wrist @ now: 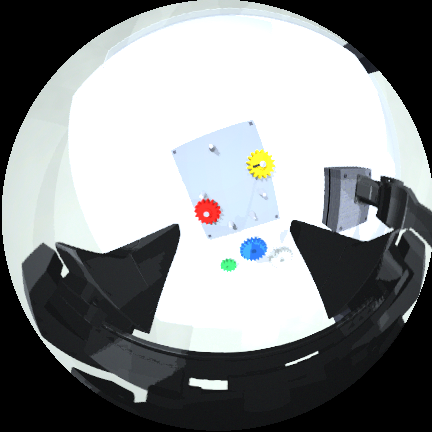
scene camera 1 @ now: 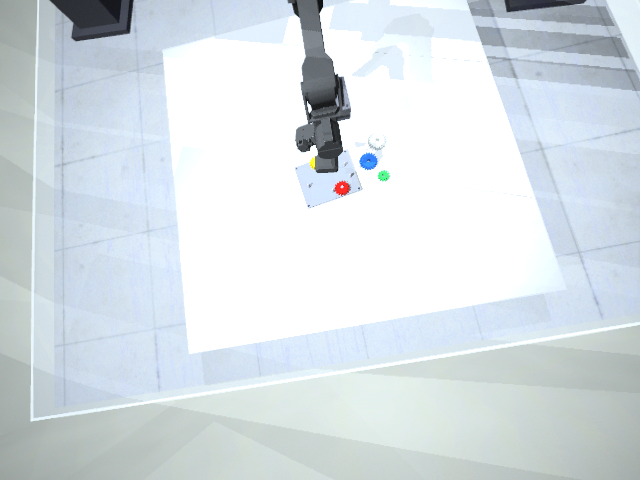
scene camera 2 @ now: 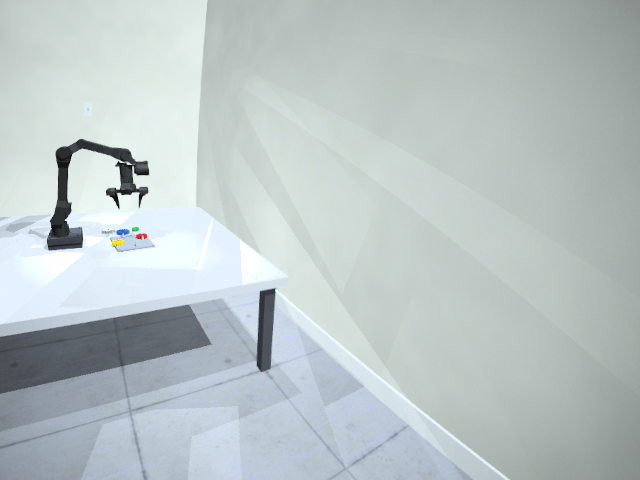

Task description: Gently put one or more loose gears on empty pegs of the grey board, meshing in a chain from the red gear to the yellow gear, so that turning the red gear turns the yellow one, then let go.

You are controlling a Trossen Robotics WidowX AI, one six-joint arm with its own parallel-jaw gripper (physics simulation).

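Where they show: gripper, fingertip midpoint: (wrist: 236, 227) (scene camera 2: 129, 208); arm's base, link origin: (wrist: 362, 189) (scene camera 2: 60, 234).
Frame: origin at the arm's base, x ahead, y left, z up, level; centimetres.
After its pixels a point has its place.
The grey board (scene camera 1: 321, 193) @[x 37.2, y -1.9, z -4.8 cm] (scene camera 2: 126, 247) @[x 29.6, y -8.3, z -4.8 cm] (wrist: 225, 175) @[x 31.9, y -1.1, z -4.8 cm] lies flat on the table. The red gear (scene camera 1: 342, 188) @[x 36.5, y 5.9, z -3.0 cm] (scene camera 2: 141, 236) @[x 36.0, y 3.5, z -3.5 cm] (wrist: 207, 211) and the yellow gear (scene camera 1: 313, 163) @[x 25.9, y -4.4, z -3.3 cm] (scene camera 2: 117, 242) @[x 25.4, y -4.9, z -3.3 cm] (wrist: 260, 164) @[x 25.7, y -3.0, z -2.5 cm] sit on its pegs, apart from each other. Several pegs are bare, one (wrist: 212, 148) @[x 33.9, y -6.2, z -3.6 cm] near the far edge in the wrist view. The blue gear (scene camera 1: 368, 161) @[x 26.9, y 15.9, z -3.8 cm] (scene camera 2: 123, 231) @[x 26.5, y 14.2, z -3.8 cm] (wrist: 253, 249) @[x 25.8, y 16.6, z -5.0 cm], green gear (scene camera 1: 383, 175) @[x 31.5, y 21.2, z -4.9 cm] (scene camera 2: 135, 228) @[x 32.2, y 19.7, z -4.0 cm] (wrist: 228, 265) @[x 32.1, y 21.7, z -5.0 cm] and white gear (scene camera 1: 377, 140) @[x 17.6, y 20.1, z -5.3 cm] (scene camera 2: 108, 231) @[x 18.6, y 17.1, z -4.4 cm] (wrist: 281, 257) @[x 18.4, y 18.9, z -3.9 cm] lie loose beside the board. My gripper (scene camera 2: 129, 207) @[x 31.1, y 1.6, z 11.1 cm] (wrist: 236, 227) @[x 31.1, y 1.6, z 11.1 cm] is open and empty, high above the table; its fingertips are hidden in scene camera 1.
The white table (scene camera 1: 361, 258) @[x 61.9, y 11.3, z -5.6 cm] (scene camera 2: 170, 279) @[x 47.7, y -44.8, z -5.6 cm] carries the board and gears. The arm's base (scene camera 2: 65, 238) @[x 3.0, y -4.4, z -0.6 cm] (wrist: 345, 199) @[x 6.7, y 2.6, z 0.2 cm] stands on it, near the white gear's side of the board. The arm covers part of the board in scene camera 1. A wall (scene camera 2: 413, 180) rises beyond the table.
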